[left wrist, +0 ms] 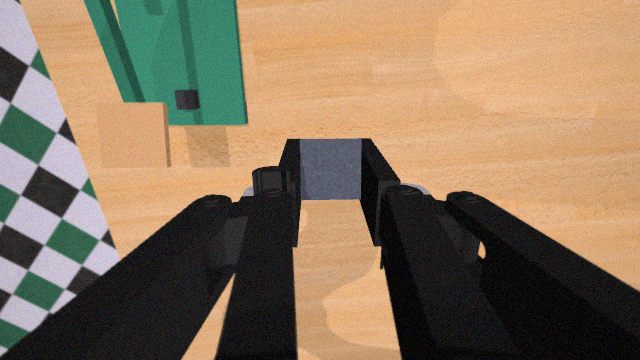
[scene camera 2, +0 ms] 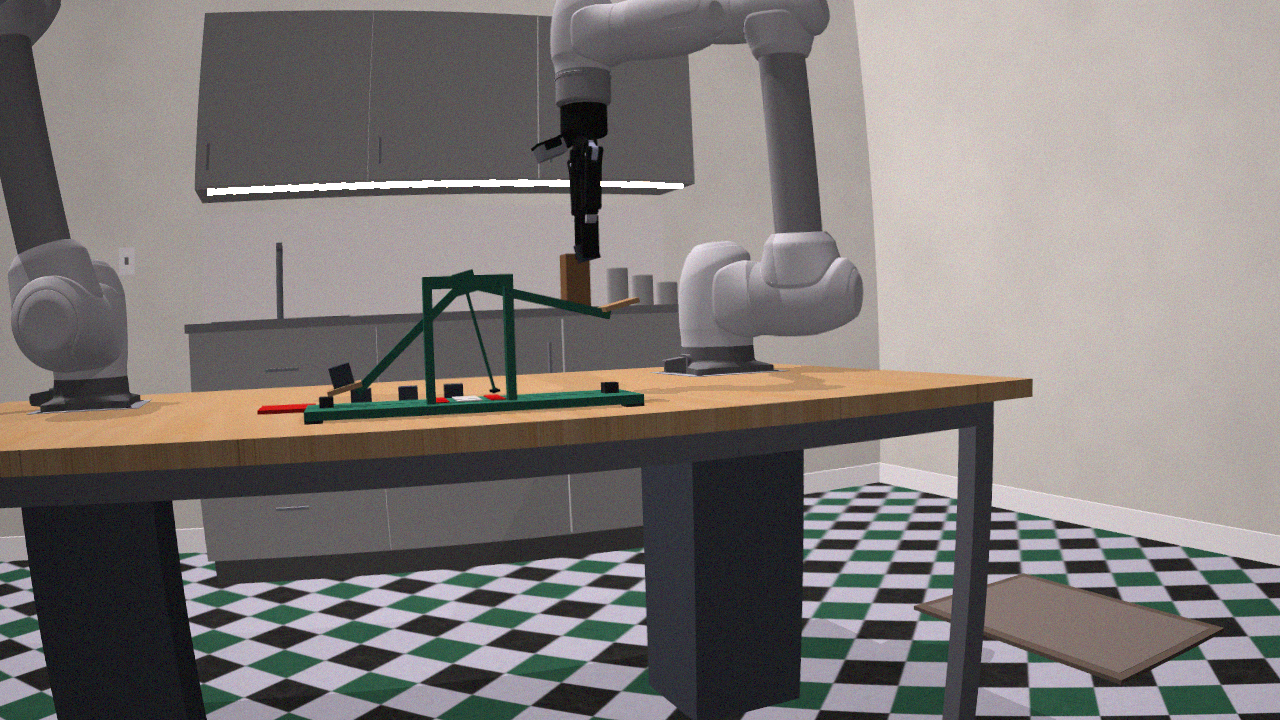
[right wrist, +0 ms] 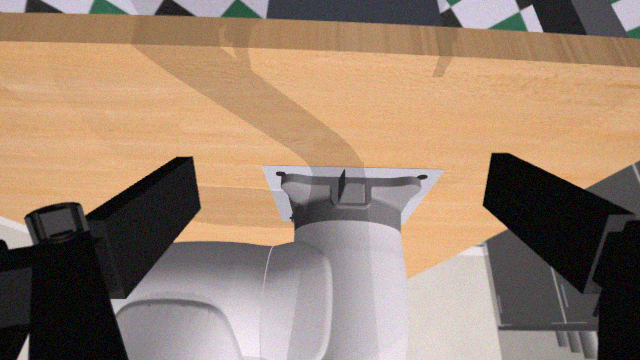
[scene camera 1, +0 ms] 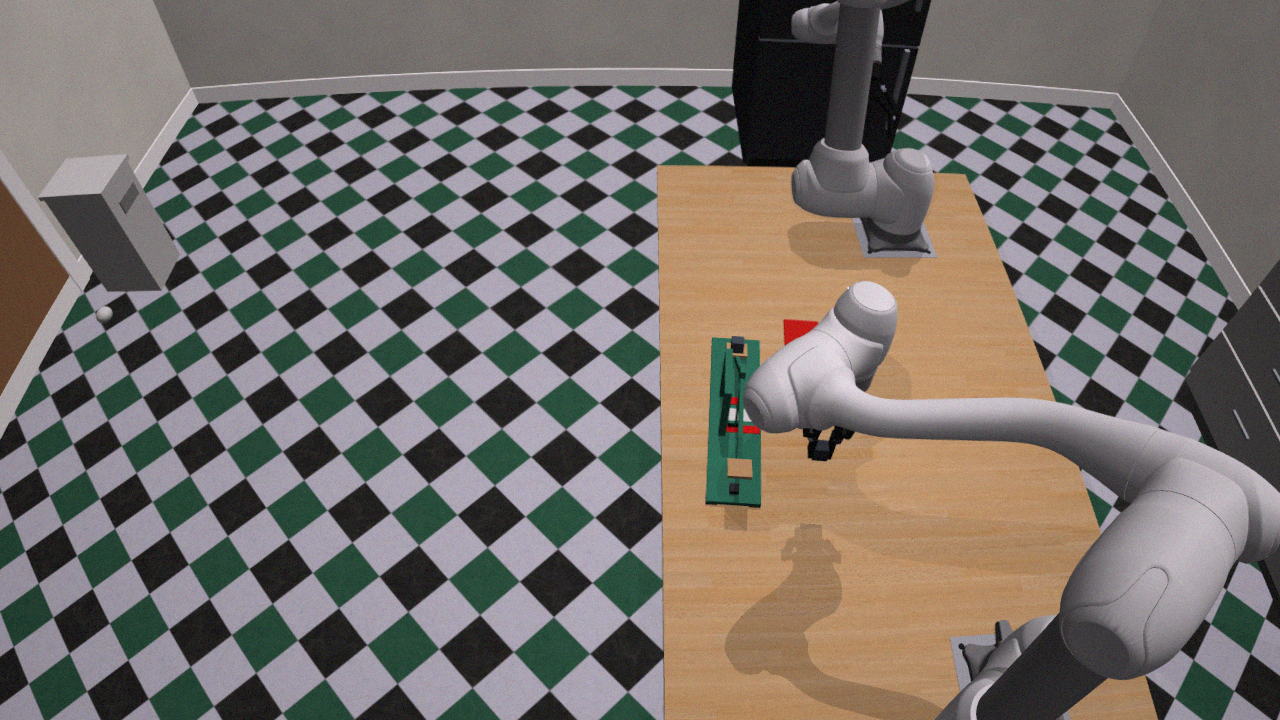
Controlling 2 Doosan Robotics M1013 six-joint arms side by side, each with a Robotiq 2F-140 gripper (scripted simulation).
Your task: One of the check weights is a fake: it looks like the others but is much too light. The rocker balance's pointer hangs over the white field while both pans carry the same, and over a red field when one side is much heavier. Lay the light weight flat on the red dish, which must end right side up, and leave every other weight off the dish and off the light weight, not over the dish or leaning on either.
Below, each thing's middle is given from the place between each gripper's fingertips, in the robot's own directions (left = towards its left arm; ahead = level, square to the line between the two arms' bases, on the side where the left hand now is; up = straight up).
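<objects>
Green rocker balance point(scene camera 2: 610, 394): 13 cm ahead of my left hand point(scene camera 2: 587, 258), 22 cm to the right of it, 15 cm below it. Beam point(scene camera 2: 604, 311): my left hand 13 cm short of it, 21 cm to the left of it, 15 cm above it.
Beam: 99 cm to the left of my right hand point(scene camera 1: 867, 135), 49 cm ahead of it, 2 cm below it. Green rocker balance: my right hand 98 cm to the right of it, 49 cm short of it, 3 cm above it.
</objects>
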